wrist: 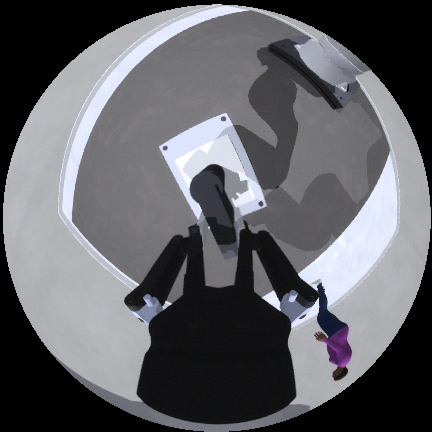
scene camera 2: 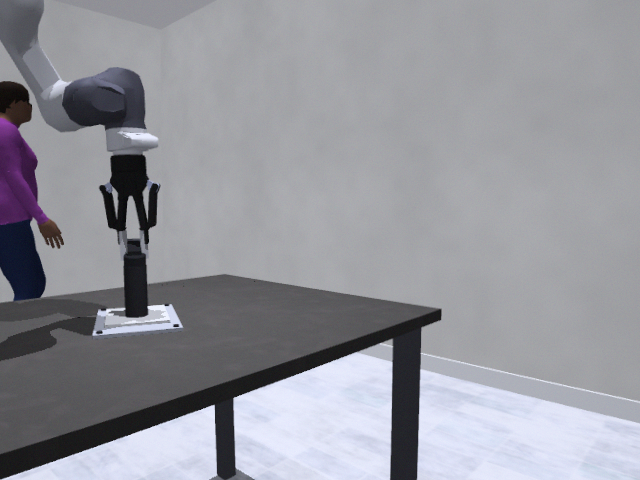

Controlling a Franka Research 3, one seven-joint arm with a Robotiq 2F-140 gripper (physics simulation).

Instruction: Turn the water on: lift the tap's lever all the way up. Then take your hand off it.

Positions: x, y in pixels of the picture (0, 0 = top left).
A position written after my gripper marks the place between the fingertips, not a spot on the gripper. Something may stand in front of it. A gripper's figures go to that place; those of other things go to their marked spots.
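Labels:
A lever [wrist: 206, 188] is 0.19 m from the lens; my gripper [wrist: 220, 215] is 0.23 m from the lens.

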